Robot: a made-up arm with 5 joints. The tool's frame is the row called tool. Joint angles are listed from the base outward. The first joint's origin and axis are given. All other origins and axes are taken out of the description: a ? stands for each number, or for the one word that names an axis. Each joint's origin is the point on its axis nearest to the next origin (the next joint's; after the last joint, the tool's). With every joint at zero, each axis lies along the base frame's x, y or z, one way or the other. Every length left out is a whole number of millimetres.
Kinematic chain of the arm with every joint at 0, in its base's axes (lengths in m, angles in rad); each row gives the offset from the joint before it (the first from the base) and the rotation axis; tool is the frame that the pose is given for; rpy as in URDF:
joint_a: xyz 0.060 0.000 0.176 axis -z
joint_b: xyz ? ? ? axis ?
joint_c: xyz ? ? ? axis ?
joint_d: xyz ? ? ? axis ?
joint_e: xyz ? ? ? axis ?
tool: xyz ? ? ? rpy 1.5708 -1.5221 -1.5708
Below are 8 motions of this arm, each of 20 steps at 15 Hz.
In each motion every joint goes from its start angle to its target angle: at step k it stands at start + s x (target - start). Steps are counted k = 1, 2, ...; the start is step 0. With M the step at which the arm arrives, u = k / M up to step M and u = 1 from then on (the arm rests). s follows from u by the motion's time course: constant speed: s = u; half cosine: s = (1 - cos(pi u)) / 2; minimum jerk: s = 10 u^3 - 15 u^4 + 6 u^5.
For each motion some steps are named. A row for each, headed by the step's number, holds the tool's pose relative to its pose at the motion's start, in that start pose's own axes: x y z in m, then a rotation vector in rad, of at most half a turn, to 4 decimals.
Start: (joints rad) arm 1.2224 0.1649 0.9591 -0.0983 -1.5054
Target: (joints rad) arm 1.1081 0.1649 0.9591 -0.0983 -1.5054
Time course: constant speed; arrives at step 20
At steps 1, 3, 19, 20:
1: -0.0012 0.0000 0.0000 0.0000 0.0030 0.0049
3: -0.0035 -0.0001 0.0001 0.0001 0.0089 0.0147
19: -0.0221 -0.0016 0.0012 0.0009 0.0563 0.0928
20: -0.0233 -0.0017 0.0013 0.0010 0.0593 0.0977

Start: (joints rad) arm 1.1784 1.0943 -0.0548 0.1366 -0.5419
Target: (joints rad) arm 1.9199 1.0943 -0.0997 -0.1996 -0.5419
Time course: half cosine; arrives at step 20
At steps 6, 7, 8, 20:
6: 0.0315 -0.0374 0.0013 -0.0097 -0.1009 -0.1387
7: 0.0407 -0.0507 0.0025 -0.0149 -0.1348 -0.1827
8: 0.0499 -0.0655 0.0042 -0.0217 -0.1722 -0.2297
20: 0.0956 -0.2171 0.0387 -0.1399 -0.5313 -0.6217

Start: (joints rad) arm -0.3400 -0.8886 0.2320 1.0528 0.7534
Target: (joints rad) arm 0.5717 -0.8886 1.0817 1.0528 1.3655
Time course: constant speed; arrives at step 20
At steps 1, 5, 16, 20:
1: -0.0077 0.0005 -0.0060 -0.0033 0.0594 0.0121
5: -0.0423 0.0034 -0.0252 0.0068 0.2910 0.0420
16: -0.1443 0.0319 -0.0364 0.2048 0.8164 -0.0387
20: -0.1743 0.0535 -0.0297 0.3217 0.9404 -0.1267

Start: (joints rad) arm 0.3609 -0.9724 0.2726 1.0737 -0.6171
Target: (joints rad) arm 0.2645 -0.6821 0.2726 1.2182 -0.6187
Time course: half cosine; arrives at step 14
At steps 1, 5, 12, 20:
1: -0.0001 0.0000 -0.0008 -0.0025 0.0050 0.0004
5: -0.0035 0.0007 -0.0177 -0.0566 0.1121 0.0111
12: -0.0178 0.0012 -0.0563 -0.1947 0.3723 0.0491
20: -0.0192 0.0012 -0.0590 -0.2052 0.3913 0.0526

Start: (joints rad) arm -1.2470 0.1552 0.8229 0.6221 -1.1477
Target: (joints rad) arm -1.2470 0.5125 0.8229 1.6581 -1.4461
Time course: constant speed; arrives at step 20
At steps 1, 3, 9, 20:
1: -0.0016 -0.0041 -0.0027 -0.0650 0.0250 -0.0149
3: -0.0049 -0.0124 -0.0071 -0.1962 0.0721 -0.0446
9: -0.0142 -0.0360 -0.0120 -0.5981 0.1898 -0.1298
20: -0.0247 -0.0630 0.0030 -1.3625 0.3121 -0.2484

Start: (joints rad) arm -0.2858 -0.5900 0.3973 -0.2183 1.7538
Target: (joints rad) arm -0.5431 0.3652 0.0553 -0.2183 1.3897
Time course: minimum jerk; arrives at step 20
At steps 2, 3, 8, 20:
2: 0.0006 0.0012 -0.0013 0.0049 -0.0027 -0.0040
3: 0.0018 0.0038 -0.0041 0.0154 -0.0084 -0.0124
8: 0.0268 0.0517 -0.0433 0.1882 -0.0925 -0.1404
20: 0.1141 0.1945 -0.0751 0.6253 -0.2320 -0.3778

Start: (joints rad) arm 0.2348 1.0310 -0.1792 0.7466 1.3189
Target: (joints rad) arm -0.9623 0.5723 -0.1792 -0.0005 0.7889
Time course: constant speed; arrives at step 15
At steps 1, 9, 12, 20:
1: 0.0252 0.0018 0.0089 -0.0760 -0.0261 0.0445
9: 0.2096 0.1082 0.0956 -0.5057 -0.5148 0.3892
12: 0.2518 0.1847 0.1335 -0.5455 -0.7951 0.5029
20: 0.2694 0.2718 0.1732 -0.4995 -1.1016 0.6006

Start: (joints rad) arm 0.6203 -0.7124 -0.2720 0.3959 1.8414
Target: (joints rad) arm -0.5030 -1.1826 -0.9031 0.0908 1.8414
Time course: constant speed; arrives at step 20
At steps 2, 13, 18, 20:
2: -0.0005 -0.0279 0.0186 -0.1566 -0.0558 -0.0688
13: -0.1135 -0.0972 0.1411 -0.9340 -0.1775 -0.6534
18: -0.2021 -0.0600 0.1731 -1.2032 -0.1063 -1.0113
20: -0.2366 -0.0321 0.1775 -1.2885 -0.0516 -1.1652

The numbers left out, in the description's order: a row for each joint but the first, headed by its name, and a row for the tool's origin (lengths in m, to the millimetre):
joint_b: xyz 0.020 0.010 0.000, axis +y
joint_c: xyz 0.044 0.000 0.179, axis +y
joint_d: xyz 0.155 0.000 0.006, axis +y
joint_e: xyz 0.076 0.000 0.000, axis -x
tool: xyz 0.000 0.000 0.000

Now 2 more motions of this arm.
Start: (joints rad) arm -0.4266 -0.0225 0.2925 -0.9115 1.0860
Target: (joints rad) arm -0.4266 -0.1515 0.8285 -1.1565 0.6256
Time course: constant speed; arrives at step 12
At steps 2, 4, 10, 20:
2: -0.0028 0.0048 0.0109 0.0227 0.0146 -0.0767
4: -0.0054 0.0091 0.0224 0.0443 0.0310 -0.1534
10: -0.0114 0.0192 0.0596 0.1016 0.0901 -0.3831
20: -0.0127 0.0216 0.0728 0.1180 0.1130 -0.4594

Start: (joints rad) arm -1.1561 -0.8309 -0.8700 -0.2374 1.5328
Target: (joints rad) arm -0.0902 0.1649 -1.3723 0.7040 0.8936
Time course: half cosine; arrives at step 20
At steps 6, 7, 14, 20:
6: 0.0071 0.0793 0.0040 0.2979 -0.0027 0.0844
7: 0.0024 0.1038 0.0086 0.3906 0.0180 0.1163
14: -0.1304 0.2158 0.0771 0.9203 0.5105 0.4150
20: -0.2063 0.2035 0.1107 0.9804 0.8337 0.5413

